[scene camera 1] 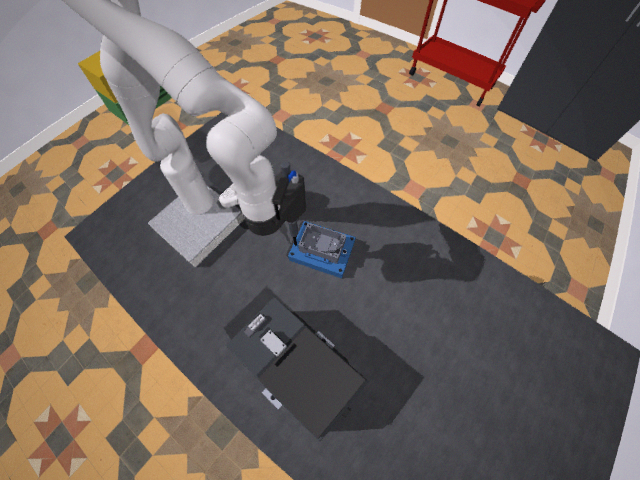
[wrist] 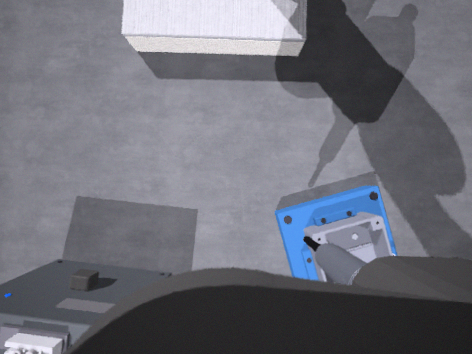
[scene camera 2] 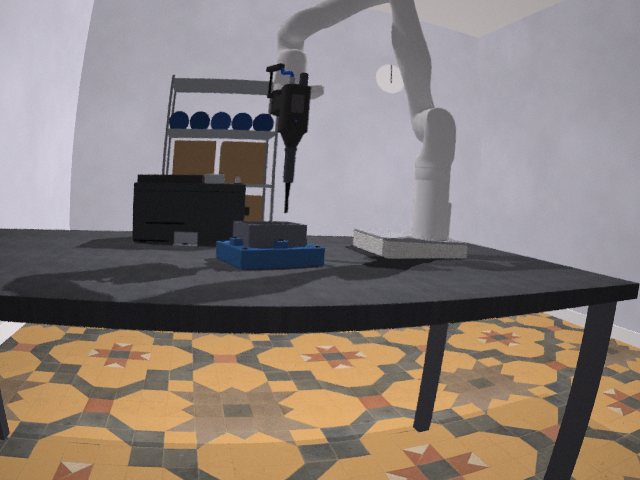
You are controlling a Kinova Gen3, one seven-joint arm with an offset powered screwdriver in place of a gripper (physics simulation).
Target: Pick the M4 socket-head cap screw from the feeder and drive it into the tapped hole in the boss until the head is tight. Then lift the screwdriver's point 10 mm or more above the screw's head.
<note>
In view: a blue fixture (scene camera 2: 299, 256).
The blue fixture also shows in the wrist view (wrist: 292, 234).
</note>
